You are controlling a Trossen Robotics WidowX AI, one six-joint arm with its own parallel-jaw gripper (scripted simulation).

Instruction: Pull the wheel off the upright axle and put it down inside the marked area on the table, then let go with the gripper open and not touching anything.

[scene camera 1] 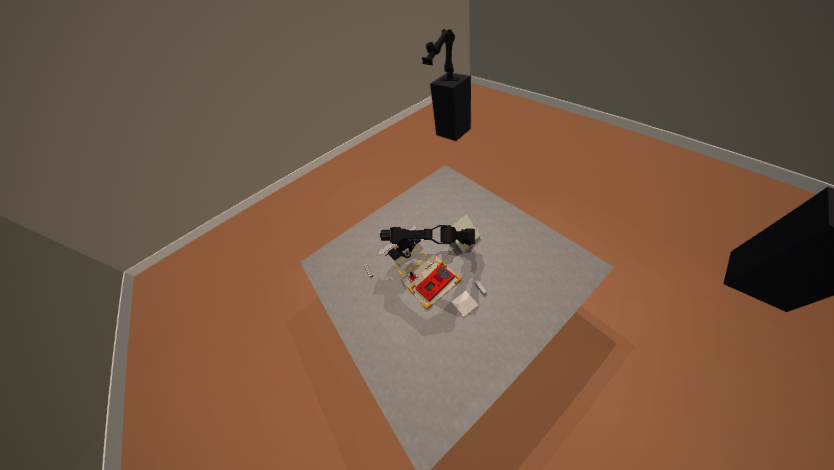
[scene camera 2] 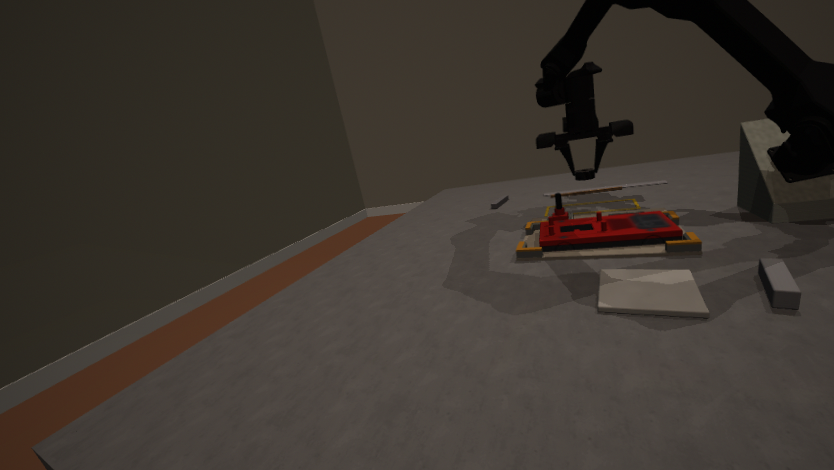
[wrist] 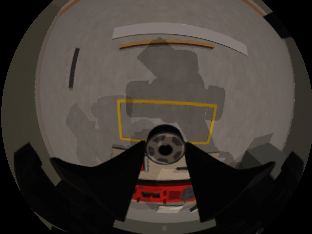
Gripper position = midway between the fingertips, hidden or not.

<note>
My gripper (scene camera 2: 584,174) holds a wheel (wrist: 164,134). I also see a long white bar (wrist: 152,27) and a flat pale tile (scene camera 2: 674,293).
My gripper also shows in the wrist view (wrist: 165,145).
</note>
